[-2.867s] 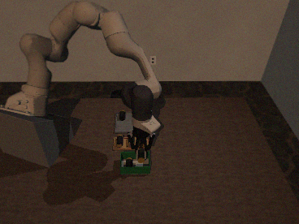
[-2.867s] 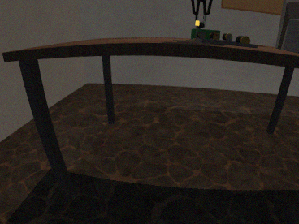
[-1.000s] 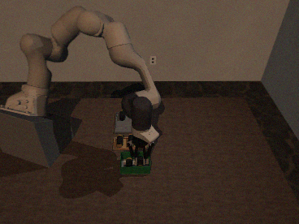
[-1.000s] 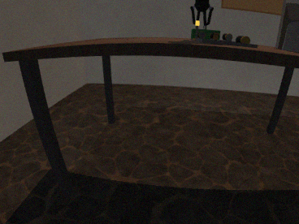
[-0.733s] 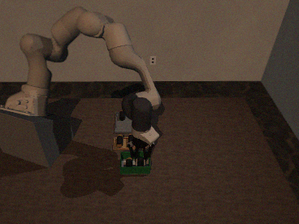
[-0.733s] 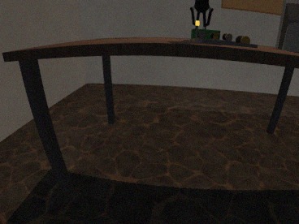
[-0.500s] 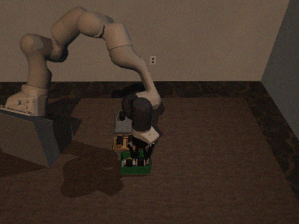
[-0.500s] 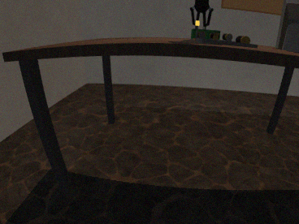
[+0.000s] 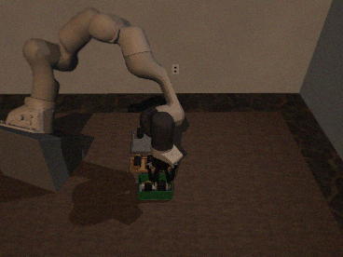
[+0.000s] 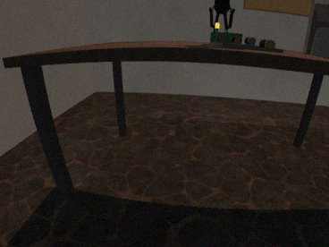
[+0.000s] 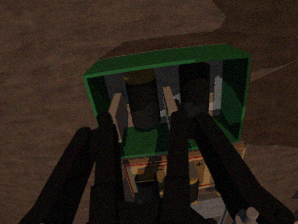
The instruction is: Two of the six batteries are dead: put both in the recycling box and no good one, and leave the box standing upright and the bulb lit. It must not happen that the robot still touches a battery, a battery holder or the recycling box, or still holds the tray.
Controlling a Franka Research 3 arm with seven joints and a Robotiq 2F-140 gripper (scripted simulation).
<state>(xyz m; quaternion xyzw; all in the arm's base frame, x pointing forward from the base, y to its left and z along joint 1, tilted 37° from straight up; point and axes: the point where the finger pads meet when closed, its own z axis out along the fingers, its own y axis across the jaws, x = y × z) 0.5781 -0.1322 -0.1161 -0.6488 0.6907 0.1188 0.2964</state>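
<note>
The green recycling box lies 3 cm behind my hand and 3 cm below it. From my hand the other things lie so: grey tray (6 cm behind, 33 cm to the left, 4 cm below); then yellow bulb (4 cm ahead, 20 cm to the left, 4 cm above).
</note>
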